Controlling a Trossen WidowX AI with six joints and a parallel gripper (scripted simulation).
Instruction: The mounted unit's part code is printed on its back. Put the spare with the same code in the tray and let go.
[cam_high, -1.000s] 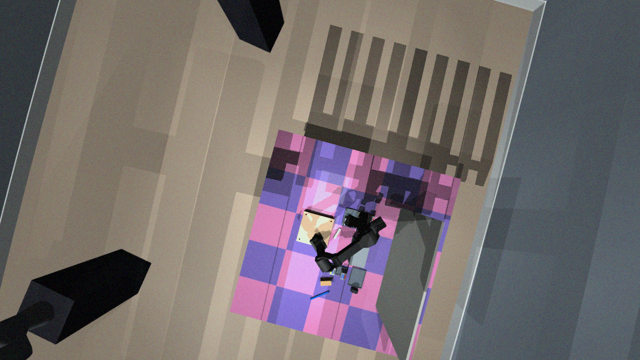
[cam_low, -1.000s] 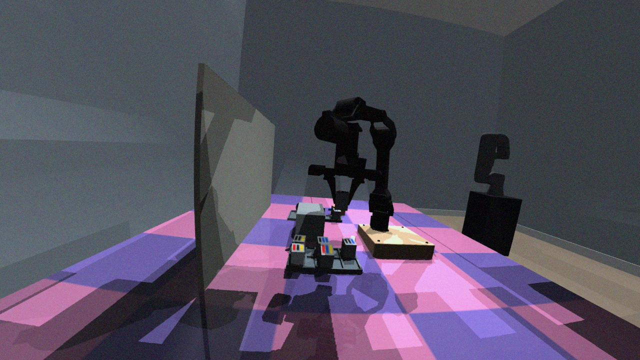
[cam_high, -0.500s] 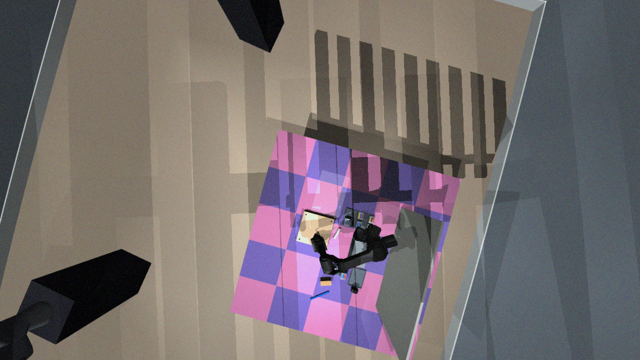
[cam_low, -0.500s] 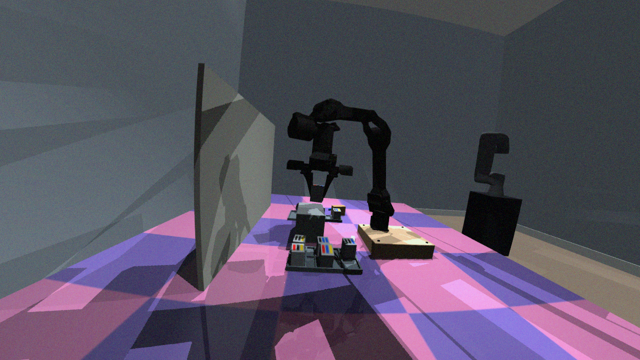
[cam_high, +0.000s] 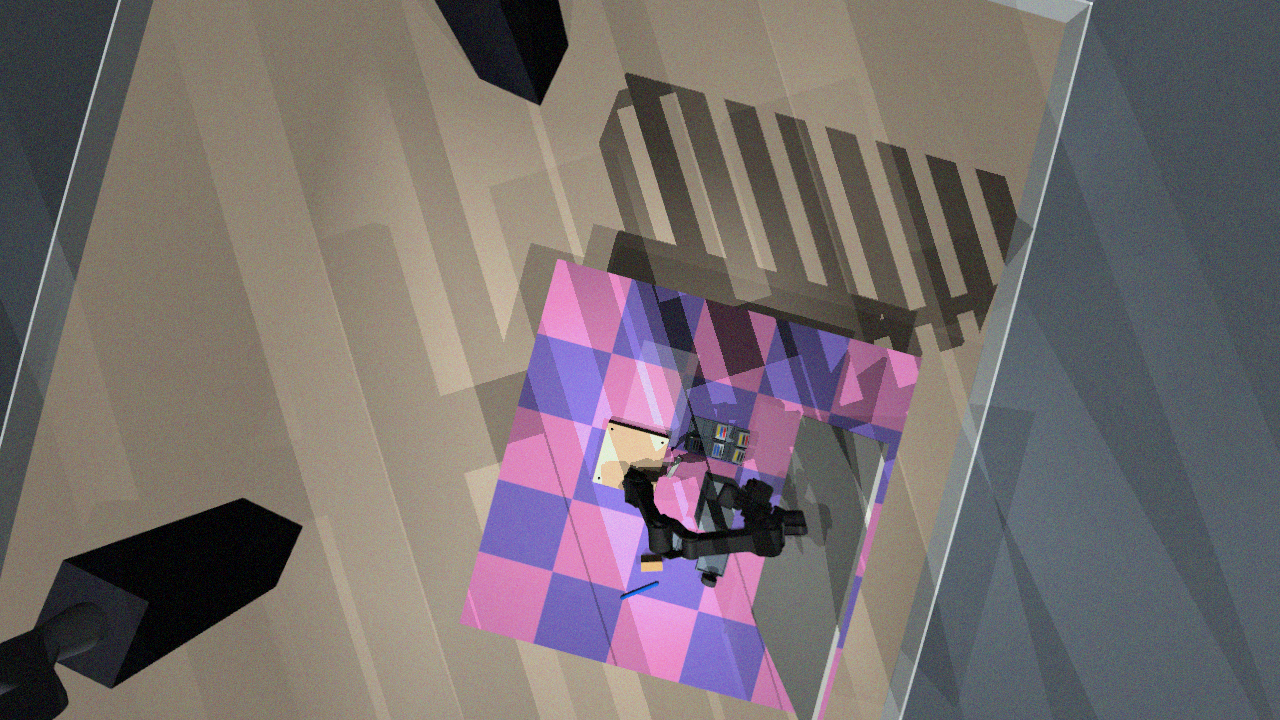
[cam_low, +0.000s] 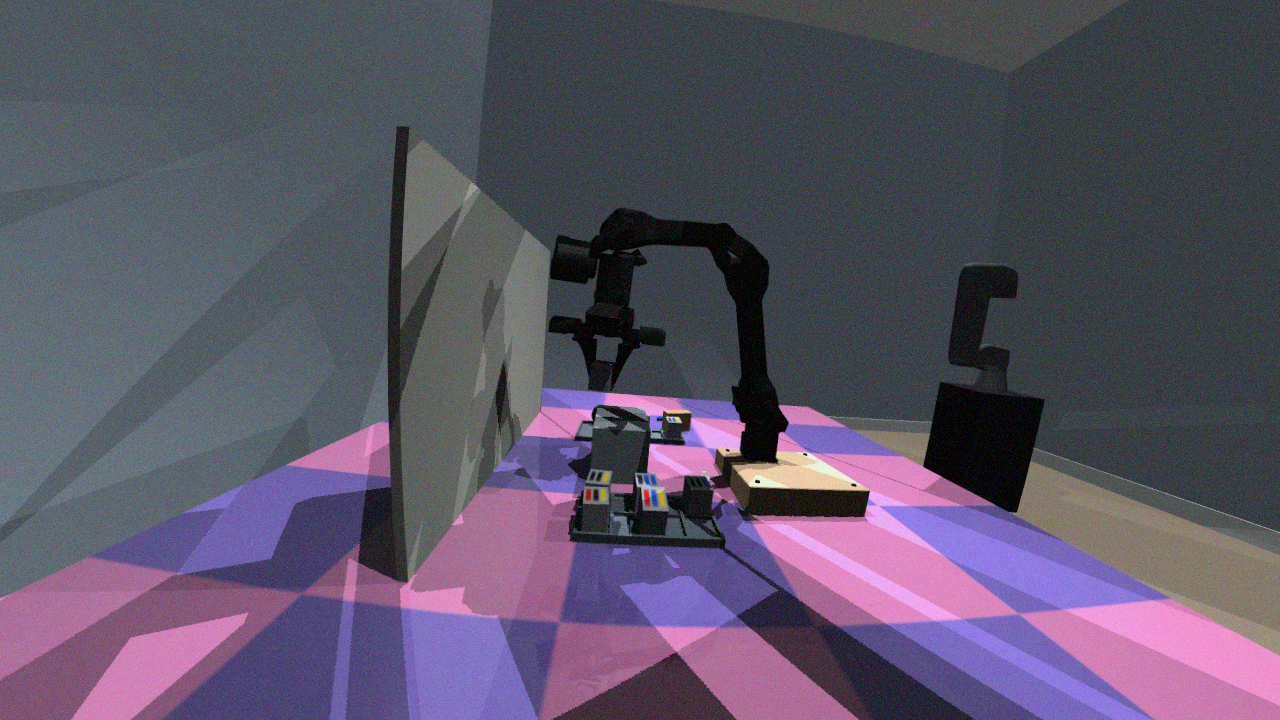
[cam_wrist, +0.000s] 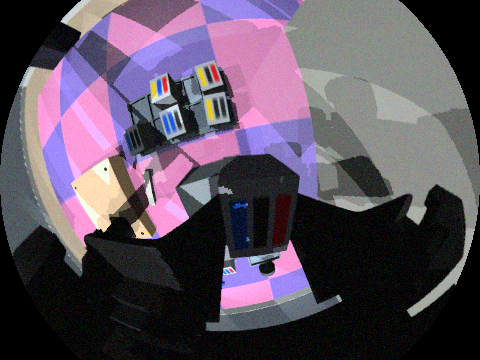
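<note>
Right now my gripper tip is 6 cm short of the grey-rimmed tray, 27 cm to the left of it and 18 cm above it. Round my gripper tip: tall dark panel 20 cm ahead, 5 cm to the right, 5 cm above; then grey mounted unit 3 cm behind, 8 cm to the right, 13 cm below; then striped spare 12 cm behind, 28 cm to the right, 14 cm below.
</note>
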